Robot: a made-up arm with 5 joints. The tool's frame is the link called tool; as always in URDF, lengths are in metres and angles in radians.
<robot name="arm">
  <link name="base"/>
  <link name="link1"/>
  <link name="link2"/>
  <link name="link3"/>
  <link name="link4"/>
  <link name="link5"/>
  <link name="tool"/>
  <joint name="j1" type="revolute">
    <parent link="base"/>
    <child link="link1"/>
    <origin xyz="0.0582 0 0.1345" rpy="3.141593 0 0"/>
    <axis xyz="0 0 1"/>
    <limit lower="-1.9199" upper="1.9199"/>
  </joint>
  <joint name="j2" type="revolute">
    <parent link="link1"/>
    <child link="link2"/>
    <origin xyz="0.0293 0.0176 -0.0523" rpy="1.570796 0 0"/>
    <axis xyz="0 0 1"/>
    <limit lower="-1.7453" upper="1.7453"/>
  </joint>
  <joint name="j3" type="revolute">
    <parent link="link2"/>
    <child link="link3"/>
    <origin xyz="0.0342 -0.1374 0" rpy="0 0 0"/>
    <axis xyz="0 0 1"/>
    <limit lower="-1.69" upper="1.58"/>
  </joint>
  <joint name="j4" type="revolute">
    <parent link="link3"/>
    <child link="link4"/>
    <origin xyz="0.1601 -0.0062 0" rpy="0 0 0"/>
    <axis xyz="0 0 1"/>
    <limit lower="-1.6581" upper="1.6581"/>
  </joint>
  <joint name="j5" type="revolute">
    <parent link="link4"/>
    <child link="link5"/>
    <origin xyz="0.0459 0 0.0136" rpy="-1.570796 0 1.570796"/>
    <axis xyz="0 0 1"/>
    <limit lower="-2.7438" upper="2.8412"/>
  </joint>
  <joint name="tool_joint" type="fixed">
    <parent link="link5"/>
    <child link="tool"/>
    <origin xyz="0 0 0" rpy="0 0 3.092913"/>
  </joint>
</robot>
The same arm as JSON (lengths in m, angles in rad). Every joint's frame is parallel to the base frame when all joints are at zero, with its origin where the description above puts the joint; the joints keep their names.
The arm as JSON. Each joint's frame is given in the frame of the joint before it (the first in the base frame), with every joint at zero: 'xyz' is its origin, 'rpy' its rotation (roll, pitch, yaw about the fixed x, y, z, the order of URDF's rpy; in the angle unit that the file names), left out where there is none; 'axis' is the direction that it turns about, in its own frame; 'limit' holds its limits. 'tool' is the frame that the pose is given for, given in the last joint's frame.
{
  "units": {
    "length": "m",
    "angle": "rad"
  },
  "joints": [
    {
      "name": "j1",
      "type": "revolute",
      "origin": {
        "xyz": [
          0.0582,
          0.0,
          0.1345
        ]
      },
      "axis": "-z",
      "limit": {
        "lower": -1.9199,
        "upper": 1.9199
      }
    },
    {
      "name": "j2",
      "type": "revolute",
      "origin": {
        "xyz": [
          0.0293,
          -0.0176,
          0.0523
        ]
      },
      "axis": "+y",
      "limit": {
        "lower": -1.7453,
        "upper": 1.7453
      }
    },
    {
      "name": "j3",
      "type": "revolute",
      "origin": {
        "xyz": [
          0.0342,
          0.0,
          0.1374
        ]
      },
      "axis": "+y",
      "limit": {
        "lower": -1.69,
        "upper": 1.58
      }
    },
    {
      "name": "j4",
      "type": "revolute",
      "origin": {
        "xyz": [
          0.1601,
          0.0,
          0.0062
        ]
      },
      "axis": "+y",
      "limit": {
        "lower": -1.6581,
        "upper": 1.6581
      }
    },
    {
      "name": "j5",
      "type": "revolute",
      "origin": {
        "xyz": [
          0.0459,
          0.0136,
          0.0
        ]
      },
      "axis": "-x",
      "limit": {
        "lower": -2.7438,
        "upper": 2.8412
      }
    }
  ],
  "tool": {
    "origin": {
      "xyz": [
        0.0,
        0.0,
        0.0
      ],
      "rpy": [
        1.5708,
        -1.5221,
        -1.5708
      ]
    }
  }
}

